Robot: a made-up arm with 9 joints. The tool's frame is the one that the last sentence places.
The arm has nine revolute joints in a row. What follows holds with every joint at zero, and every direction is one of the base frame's.
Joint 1 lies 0.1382 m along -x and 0.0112 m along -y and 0.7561 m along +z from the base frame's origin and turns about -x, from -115.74 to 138.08 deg.
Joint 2 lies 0.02 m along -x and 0.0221 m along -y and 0.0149 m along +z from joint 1 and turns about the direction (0.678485, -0.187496, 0.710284), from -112.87 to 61.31 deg.
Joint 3 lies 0.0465 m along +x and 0.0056 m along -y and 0.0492 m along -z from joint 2 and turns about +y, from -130.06 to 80.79 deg.
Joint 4 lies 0.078 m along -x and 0.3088 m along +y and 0.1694 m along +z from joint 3 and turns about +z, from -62.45 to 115.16 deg.
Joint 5 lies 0.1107 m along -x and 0.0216 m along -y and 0.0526 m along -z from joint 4 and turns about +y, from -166.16 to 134.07 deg.
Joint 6 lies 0.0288 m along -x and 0.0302 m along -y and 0.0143 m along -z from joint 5 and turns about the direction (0.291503, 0.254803, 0.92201), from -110.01 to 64.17 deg.
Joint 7 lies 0.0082 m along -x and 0.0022 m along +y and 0.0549 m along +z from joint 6 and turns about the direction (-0.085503, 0.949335, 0.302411), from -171.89 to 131.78 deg.
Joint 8 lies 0.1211 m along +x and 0.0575 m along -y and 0.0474 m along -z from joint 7 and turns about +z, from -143.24 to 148.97 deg.
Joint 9 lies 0.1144 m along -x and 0.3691 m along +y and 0.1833 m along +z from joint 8 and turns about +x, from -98.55 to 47.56 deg.
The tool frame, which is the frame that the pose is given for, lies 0.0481 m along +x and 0.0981 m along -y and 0.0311 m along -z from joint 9; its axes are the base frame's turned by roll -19.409, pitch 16.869 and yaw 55.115 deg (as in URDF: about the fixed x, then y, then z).
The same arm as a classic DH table. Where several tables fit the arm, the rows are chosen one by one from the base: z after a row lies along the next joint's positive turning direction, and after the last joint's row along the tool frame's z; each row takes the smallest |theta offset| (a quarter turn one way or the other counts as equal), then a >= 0, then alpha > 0; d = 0 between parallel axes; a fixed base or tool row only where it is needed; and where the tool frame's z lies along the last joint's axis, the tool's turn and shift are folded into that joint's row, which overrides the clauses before.
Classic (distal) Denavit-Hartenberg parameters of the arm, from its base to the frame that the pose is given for. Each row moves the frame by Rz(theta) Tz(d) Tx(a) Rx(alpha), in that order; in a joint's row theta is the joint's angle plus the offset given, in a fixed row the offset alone. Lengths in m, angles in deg.
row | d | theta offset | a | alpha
base (fixed) | 0.7561 | -90 | 0.0112 | 90
joint 1 | 0.1767 | -14.79 | 0.0176 | -132.73
joint 2 | 0.0238 | 79.85 | 0.0676 | -100.81
joint 3 | 0.3025 | -43.69 | -0.078 | 90
joint 4 | 0.1168 | 0 | -0.1107 | -90
joint 5 | -0.0459 | 17.54 | -0.0231 | 75.24
joint 6 | 0.0289 | 11.47 | -0.026 | -60.28
joint 7 | -0.0778 | -21.14 | 0.1155 | 72.4
joint 8 | 0.1575 | 84.85 | 0.3691 | 90
joint 9 | -0.0744 | -24.67 | -0.0762 | -96.66
tool (fixed) | -0.0697 | -33.44 | 0 | 0
Joint limits (deg, base to tool): -115.74..138.08 -112.87..61.31 -130.06..80.79 -62.45..115.16 -166.16..134.07 -110.01..64.17 -171.89..131.78 -143.24..148.97 -98.55..47.56

